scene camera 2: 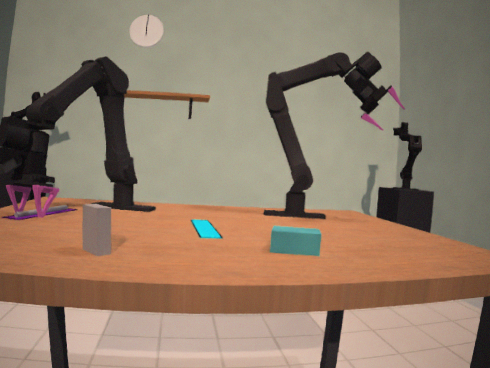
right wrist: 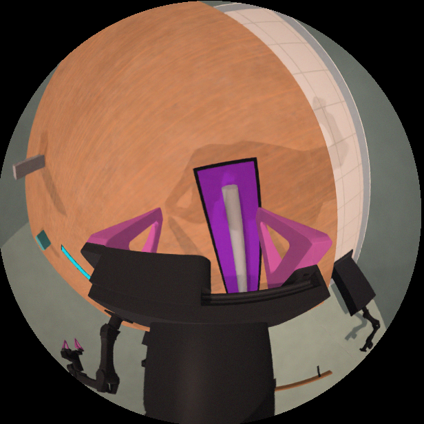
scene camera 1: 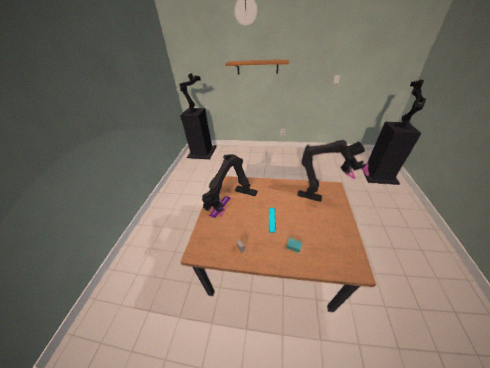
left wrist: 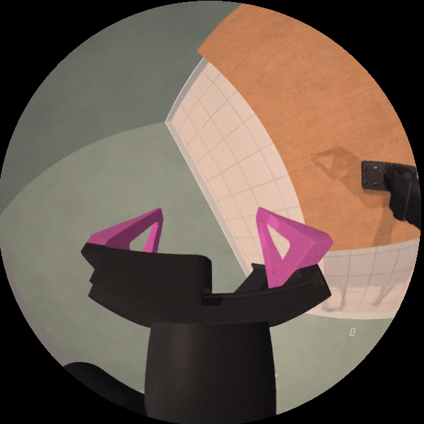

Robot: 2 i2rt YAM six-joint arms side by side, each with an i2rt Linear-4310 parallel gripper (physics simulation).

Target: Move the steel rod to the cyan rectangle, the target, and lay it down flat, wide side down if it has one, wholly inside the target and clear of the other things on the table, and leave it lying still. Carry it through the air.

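Seen in the pictures: left gripper, fingertip midpoint: (scene camera 2: 393,119) (scene camera 1: 361,177); right gripper, fingertip midpoint: (scene camera 2: 29,216) (scene camera 1: 217,213); left arm's base at its link origin: (scene camera 2: 294,215) (scene camera 1: 309,196); right arm's base at its link origin: (scene camera 2: 123,208) (scene camera 1: 246,191).
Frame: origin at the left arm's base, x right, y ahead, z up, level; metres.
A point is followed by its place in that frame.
Note:
The steel rod (scene camera 2: 61,208) {y 0.297, x 0.652, z 0.007 m} (right wrist: 234,215) is a thin grey cylinder lying flat, lengthwise on a purple rectangle (right wrist: 212,200) (scene camera 1: 226,200) {y 0.298, x 0.653, z 0.007 m}. My right gripper (scene camera 1: 217,212) {y 0.447, x 0.650, z 0.004 m} (scene camera 2: 29,215) {y 0.447, x 0.650, z 0.004 m} (right wrist: 208,212) is open and low over the rod, pointing down; in the right wrist view the rod is nearer the right-hand finger. Whether the fingers touch the rod I cannot tell. The target, a cyan rectangle (scene camera 1: 272,220) {y 0.356, x 0.221, z 0.001 m} (scene camera 2: 206,229) {y 0.367, x 0.219, z 0.001 m} (right wrist: 75,261), lies mid-table with no object on it. My left gripper (scene camera 1: 360,175) {y 0.048, x -0.297, z 0.330 m} (scene camera 2: 393,119) {y 0.048, x -0.297, z 0.330 m} (left wrist: 209,212) is open and empty, raised high beyond the table's right edge.
A grey upright block (scene camera 1: 241,246) {y 0.676, x 0.333, z 0.073 m} (scene camera 2: 96,230) {y 0.683, x 0.336, z 0.041 m} (right wrist: 29,166) stands in front of the target to the left. A teal block (scene camera 1: 294,245) {y 0.529, x 0.021, z 0.040 m} (scene camera 2: 295,241) {y 0.546, x 0.024, z 0.024 m} (right wrist: 43,240) lies in front to the right. The purple rectangle is near the table's left edge in scene camera 1.

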